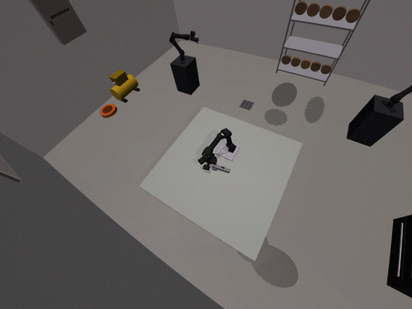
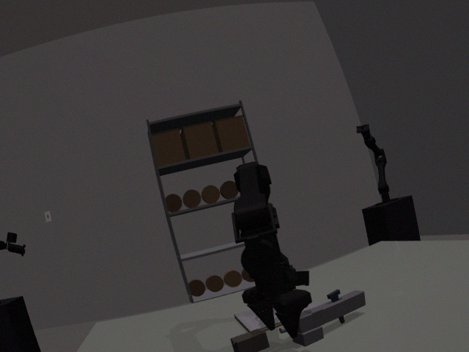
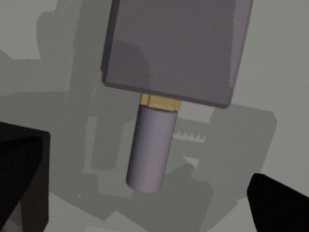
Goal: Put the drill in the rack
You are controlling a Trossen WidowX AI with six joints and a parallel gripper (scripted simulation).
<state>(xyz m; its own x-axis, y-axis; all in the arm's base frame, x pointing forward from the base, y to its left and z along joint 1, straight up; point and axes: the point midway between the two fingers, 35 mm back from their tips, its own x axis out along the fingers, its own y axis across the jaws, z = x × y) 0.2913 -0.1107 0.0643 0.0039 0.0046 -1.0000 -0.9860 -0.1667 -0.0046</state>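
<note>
The drill lies 6 cm to the left of my gripper tip and 1 cm behind it. Also, from my gripper tip: dark grey rack: 7 cm behind, 6 cm to the right, 2 cm below; dark t-shaped piece: 14 cm to the left, 3 cm behind, 1 cm above; grey housing block: 12 cm to the left, 2 cm behind, 1 cm below.
</note>
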